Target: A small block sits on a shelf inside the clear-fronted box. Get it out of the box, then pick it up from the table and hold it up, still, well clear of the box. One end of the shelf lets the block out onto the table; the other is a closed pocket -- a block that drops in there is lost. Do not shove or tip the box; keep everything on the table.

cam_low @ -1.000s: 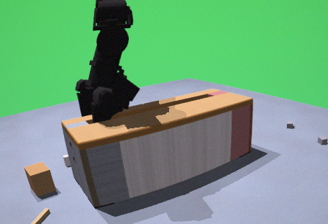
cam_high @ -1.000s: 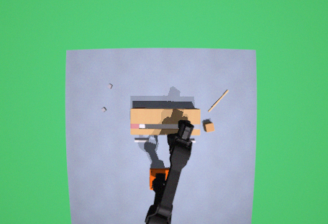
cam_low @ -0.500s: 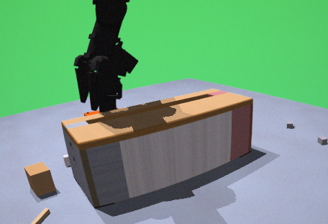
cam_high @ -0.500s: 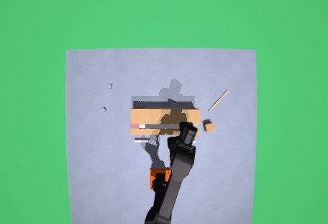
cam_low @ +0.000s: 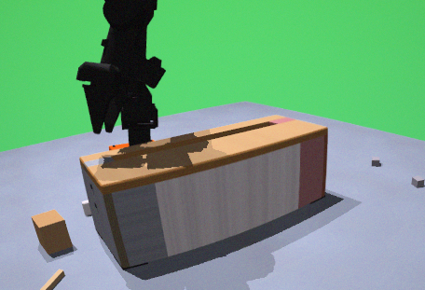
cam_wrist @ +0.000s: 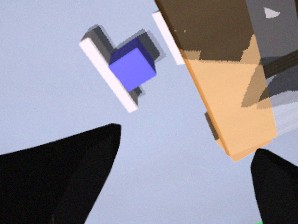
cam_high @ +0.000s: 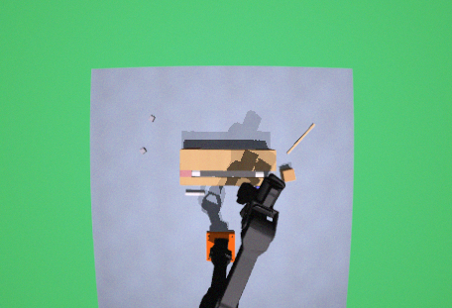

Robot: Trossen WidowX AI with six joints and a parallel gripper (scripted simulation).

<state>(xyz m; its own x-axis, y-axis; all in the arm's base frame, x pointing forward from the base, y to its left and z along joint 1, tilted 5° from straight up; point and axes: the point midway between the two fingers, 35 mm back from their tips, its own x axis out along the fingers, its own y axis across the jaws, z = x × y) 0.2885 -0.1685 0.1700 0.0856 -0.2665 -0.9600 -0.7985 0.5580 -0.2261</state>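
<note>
My gripper tip is now 30 mm past the blue block, 10 mm to the left of it and 140 mm above it. Round my gripper tip: tan-topped box (50 mm ahead, 140 mm to the left, 90 mm below); tan cube (40 mm ahead, 140 mm to the right, 130 mm below); thin wooden stick (200 mm ahead, 210 mm to the right, 150 mm below).
</note>
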